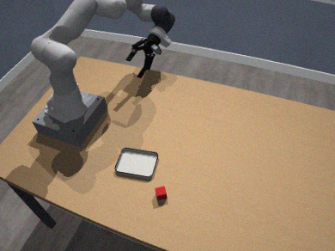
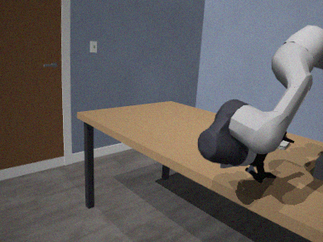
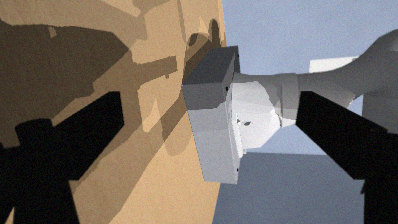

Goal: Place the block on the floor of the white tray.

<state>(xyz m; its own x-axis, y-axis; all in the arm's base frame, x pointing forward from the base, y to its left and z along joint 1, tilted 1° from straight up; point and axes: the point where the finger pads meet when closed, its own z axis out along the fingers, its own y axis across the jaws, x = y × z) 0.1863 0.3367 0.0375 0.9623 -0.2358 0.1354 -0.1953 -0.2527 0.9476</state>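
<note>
The block is 36 cm ahead of my hand, 60 cm to the right of it and 10 cm below it. Also, from my hand: tray: 21 cm ahead, 49 cm to the right, 10 cm below.
</note>
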